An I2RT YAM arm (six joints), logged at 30 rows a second.
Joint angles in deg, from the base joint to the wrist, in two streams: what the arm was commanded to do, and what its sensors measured. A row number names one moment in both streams.
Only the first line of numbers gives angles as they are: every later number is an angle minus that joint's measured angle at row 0.
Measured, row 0: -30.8, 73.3, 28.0, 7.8, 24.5, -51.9
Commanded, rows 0 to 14: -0.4, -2.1, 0.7, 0.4, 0.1, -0.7; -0.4, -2.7, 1.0, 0.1, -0.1, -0.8; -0.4, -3.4, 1.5, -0.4, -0.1, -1.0; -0.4, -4.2, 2.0, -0.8, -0.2, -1.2; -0.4, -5.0, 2.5, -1.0, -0.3, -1.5; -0.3, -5.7, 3.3, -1.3, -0.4, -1.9; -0.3, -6.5, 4.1, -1.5, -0.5, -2.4; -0.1, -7.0, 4.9, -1.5, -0.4, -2.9; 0.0, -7.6, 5.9, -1.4, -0.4, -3.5; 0.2, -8.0, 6.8, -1.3, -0.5, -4.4; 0.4, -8.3, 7.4, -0.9, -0.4, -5.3; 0.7, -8.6, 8.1, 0.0, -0.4, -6.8; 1.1, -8.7, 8.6, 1.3, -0.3, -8.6; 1.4, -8.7, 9.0, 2.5, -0.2, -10.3; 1.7, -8.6, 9.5, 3.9, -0.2, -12.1
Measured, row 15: 0.8, -7.5, 7.2, -1.8, -1.0, -6.3
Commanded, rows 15 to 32: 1.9, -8.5, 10.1, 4.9, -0.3, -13.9; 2.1, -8.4, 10.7, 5.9, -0.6, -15.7; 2.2, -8.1, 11.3, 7.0, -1.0, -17.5; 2.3, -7.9, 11.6, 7.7, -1.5, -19.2; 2.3, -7.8, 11.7, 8.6, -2.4, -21.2; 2.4, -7.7, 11.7, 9.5, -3.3, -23.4; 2.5, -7.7, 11.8, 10.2, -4.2, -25.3; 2.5, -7.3, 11.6, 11.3, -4.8, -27.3; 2.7, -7.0, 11.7, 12.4, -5.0, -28.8; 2.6, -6.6, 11.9, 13.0, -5.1, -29.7; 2.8, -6.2, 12.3, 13.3, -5.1, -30.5; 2.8, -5.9, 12.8, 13.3, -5.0, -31.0; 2.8, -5.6, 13.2, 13.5, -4.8, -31.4; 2.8, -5.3, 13.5, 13.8, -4.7, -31.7; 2.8, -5.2, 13.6, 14.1, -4.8, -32.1; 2.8, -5.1, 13.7, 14.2, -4.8, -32.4; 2.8, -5.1, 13.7, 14.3, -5.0, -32.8; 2.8, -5.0, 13.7, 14.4, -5.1, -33.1
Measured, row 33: 2.4, -4.8, 11.5, 8.4, -4.9, -29.9
